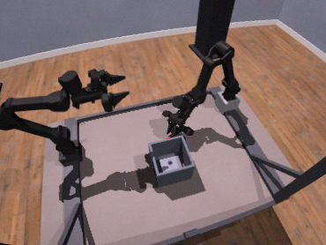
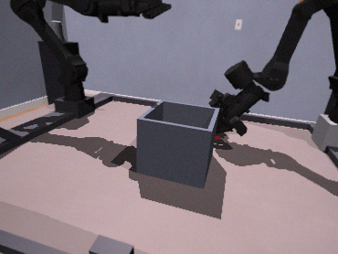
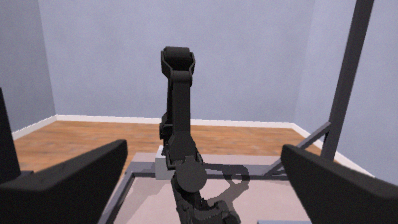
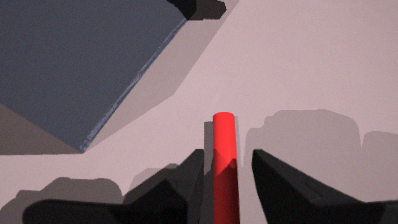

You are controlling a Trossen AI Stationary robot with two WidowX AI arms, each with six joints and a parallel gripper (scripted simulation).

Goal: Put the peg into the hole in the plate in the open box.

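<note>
Now: right hand 1 cm past the red peg, 1 cm to the right of it and 4 cm above it. Also, from my right hand: light plate: 17 cm behind, 8 cm to the left.
</note>
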